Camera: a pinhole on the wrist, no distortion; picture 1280 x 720 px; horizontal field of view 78.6 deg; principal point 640.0 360.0 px. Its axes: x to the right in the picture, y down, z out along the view. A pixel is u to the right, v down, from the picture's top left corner.
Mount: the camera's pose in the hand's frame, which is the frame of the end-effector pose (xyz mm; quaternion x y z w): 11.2 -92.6 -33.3 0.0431 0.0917 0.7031 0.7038
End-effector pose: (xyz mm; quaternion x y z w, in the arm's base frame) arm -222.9 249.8 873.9 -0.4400 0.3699 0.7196 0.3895
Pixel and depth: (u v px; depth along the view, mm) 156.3 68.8 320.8
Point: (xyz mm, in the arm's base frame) -136.8 646.5 739.5
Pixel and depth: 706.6 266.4 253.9
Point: -274.5 475.7 852.2
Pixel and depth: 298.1 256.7 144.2
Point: -149.0 420.1 830.0
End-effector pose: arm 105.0 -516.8 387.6 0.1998 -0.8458 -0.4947 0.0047
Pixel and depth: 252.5 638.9 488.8
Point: 163.7 -209.9 -103.9
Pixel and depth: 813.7 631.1 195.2
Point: 99.3 -385.7 275.7
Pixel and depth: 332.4 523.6 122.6
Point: 120.7 -497.7 226.5
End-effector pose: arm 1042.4 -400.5 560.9 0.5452 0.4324 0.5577 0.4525
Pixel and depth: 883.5 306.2 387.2
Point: 1373.5 -308.4 647.9
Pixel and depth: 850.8 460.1 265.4
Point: 1270.7 -375.3 571.4
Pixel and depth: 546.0 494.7 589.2
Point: 1614.1 -357.2 464.7
